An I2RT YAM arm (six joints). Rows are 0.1 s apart.
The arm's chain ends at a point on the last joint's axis. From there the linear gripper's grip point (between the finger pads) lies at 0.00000 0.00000 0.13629 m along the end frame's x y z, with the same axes.
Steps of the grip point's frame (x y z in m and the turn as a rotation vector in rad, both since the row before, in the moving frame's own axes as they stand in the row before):
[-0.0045, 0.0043, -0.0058, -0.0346, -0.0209, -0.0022]
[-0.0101, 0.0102, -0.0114, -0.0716, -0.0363, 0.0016]
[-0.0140, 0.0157, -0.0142, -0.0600, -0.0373, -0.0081]
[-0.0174, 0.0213, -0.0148, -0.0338, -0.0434, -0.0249]
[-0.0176, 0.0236, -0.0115, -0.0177, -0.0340, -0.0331]
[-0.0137, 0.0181, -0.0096, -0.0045, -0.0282, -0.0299]
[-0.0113, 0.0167, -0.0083, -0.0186, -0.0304, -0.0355]
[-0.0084, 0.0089, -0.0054, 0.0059, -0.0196, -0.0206]
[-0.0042, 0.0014, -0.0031, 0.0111, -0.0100, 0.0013]
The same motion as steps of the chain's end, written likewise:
[-0.0017, -0.0004, -0.0057, -0.0346, -0.0209, -0.0022]
[-0.0052, 0.0005, -0.0110, -0.0716, -0.0363, 0.0016]
[-0.0090, 0.0075, -0.0139, -0.0600, -0.0373, -0.0081]
[-0.0115, 0.0166, -0.0146, -0.0338, -0.0434, -0.0249]
[-0.0130, 0.0211, -0.0114, -0.0177, -0.0340, -0.0331]
[-0.0099, 0.0174, -0.0095, -0.0045, -0.0282, -0.0299]
[-0.0072, 0.0141, -0.0082, -0.0186, -0.0304, -0.0355]
[-0.0057, 0.0097, -0.0054, 0.0059, -0.0196, -0.0206]
[-0.0028, 0.0029, -0.0031, 0.0111, -0.0100, 0.0013]

